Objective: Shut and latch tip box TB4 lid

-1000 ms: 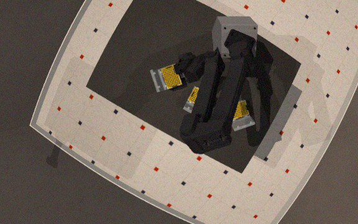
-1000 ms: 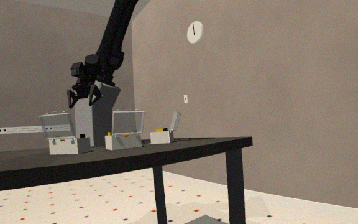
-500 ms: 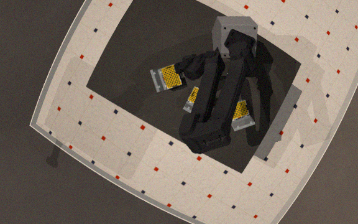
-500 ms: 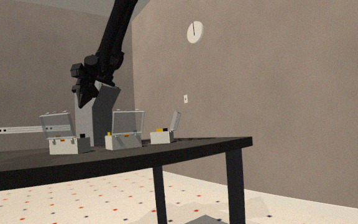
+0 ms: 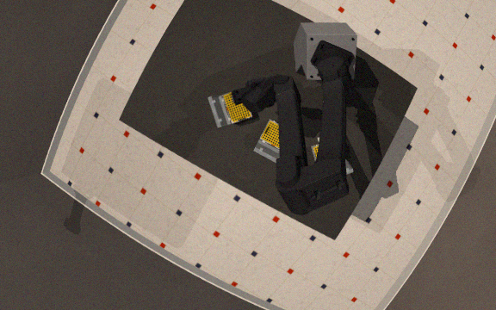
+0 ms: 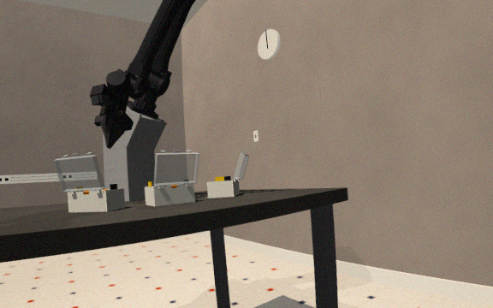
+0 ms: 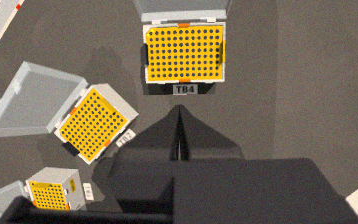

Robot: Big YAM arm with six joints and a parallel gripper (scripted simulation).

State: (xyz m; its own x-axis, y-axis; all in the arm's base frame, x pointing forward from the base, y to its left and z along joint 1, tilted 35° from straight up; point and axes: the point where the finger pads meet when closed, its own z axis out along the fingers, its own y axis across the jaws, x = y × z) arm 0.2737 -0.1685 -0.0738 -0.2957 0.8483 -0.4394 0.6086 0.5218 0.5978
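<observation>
Right now the lid is 100 mm to the right of my hand, 90 mm ahead of it and 80 mm below it.
</observation>
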